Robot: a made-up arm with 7 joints.
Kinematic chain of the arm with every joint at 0, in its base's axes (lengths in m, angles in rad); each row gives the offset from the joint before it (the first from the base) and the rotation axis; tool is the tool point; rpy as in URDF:
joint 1: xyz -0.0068 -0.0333 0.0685 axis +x
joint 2: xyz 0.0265 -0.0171 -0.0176 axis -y
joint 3: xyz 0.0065 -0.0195 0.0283 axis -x
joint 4: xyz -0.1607 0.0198 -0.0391 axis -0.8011 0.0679 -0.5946
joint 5: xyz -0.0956 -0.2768 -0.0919 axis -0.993 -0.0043 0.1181
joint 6: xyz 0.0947 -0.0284 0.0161 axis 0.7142 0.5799 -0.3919
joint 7: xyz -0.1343 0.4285 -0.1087 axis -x
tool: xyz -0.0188 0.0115 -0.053 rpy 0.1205 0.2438 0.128
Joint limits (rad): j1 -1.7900..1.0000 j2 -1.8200..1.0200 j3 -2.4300..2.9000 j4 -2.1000..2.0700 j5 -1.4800..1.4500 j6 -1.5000..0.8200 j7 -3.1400..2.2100
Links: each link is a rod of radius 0.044 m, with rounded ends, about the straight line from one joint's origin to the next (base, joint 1, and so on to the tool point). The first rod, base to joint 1, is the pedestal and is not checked.
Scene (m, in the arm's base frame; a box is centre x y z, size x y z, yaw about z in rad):
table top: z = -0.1
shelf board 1: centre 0.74 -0.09 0.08 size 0.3 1 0.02 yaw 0.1
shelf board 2: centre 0.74 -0.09 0.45 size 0.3 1 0.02 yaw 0.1
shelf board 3: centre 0.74 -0.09 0.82 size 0.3 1 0.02 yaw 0.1
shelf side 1: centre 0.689 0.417 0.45 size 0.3 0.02 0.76 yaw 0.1
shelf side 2: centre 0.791 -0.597 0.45 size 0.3 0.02 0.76 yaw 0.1
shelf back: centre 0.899 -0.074 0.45 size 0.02 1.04 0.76 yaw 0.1
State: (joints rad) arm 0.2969 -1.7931 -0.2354 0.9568 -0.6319 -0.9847 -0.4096
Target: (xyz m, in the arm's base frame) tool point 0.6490 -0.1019 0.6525
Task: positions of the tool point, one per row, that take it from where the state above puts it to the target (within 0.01 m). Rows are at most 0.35 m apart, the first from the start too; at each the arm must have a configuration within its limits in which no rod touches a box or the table.
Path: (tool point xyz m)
1: -0.2510 -0.3960 0.4244
2: -0.0713 -0.5367 0.5215
3: 0.1930 -0.5399 0.6224
4: 0.4606 -0.3828 0.6798
5: 0.6490 -0.1019 0.6525

